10 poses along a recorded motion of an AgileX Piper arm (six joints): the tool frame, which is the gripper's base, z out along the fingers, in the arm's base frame.
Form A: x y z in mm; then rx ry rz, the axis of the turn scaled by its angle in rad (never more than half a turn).
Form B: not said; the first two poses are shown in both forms.
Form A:
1: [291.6 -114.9 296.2 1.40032 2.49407 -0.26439]
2: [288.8 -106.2 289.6 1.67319 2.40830 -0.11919]
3: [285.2 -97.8 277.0 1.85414 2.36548 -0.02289]
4: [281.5 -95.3 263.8 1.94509 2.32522 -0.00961]
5: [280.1 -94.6 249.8 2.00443 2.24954 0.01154]
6: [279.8 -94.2 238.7 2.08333 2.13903 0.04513]
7: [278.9 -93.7 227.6 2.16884 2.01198 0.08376]
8: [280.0 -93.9 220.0 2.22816 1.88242 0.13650]
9: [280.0 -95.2 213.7 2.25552 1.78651 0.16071]
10: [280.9 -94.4 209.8 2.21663 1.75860 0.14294]
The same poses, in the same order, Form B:
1:
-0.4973 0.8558 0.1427 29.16
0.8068 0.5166 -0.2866 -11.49
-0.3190 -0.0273 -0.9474 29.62
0 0 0 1

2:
-0.3356 0.9340 0.1226 28.88
0.9173 0.3536 -0.1829 -10.62
-0.2142 0.0511 -0.9755 28.96
0 0 0 1

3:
-0.2332 0.9676 0.0973 28.52
0.9655 0.2423 -0.0955 -9.78
-0.1160 0.0717 -0.9907 27.70
0 0 0 1

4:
-0.1731 0.9816 0.0802 28.15
0.9809 0.1791 -0.0753 -9.53
-0.0883 0.0656 -0.9939 26.38
0 0 0 1

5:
-0.1103 0.9888 0.1008 28.01
0.9898 0.1185 -0.0796 -9.46
-0.0907 0.0910 -0.9917 24.98
0 0 0 1

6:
-0.0204 0.9911 0.1318 27.98
0.9957 0.0320 -0.0864 -9.42
-0.0899 0.1295 -0.9875 23.87
0 0 0 1

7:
0.0817 0.9830 0.1642 27.89
0.9933 -0.0668 -0.0945 -9.37
-0.0819 0.1708 -0.9819 22.76
0 0 0 1

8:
0.1747 0.9615 0.2121 28.00
0.9820 -0.1546 -0.1081 -9.39
-0.0712 0.2272 -0.9712 22.00
0 0 0 1

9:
0.2382 0.9398 0.2451 28.00
0.9684 -0.2107 -0.1331 -9.52
-0.0734 0.2690 -0.9603 21.37
0 0 0 1

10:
0.2426 0.9331 0.2655 28.09
0.9637 -0.2004 -0.1764 -9.44
-0.1114 0.2987 -0.9478 20.98
0 0 0 1

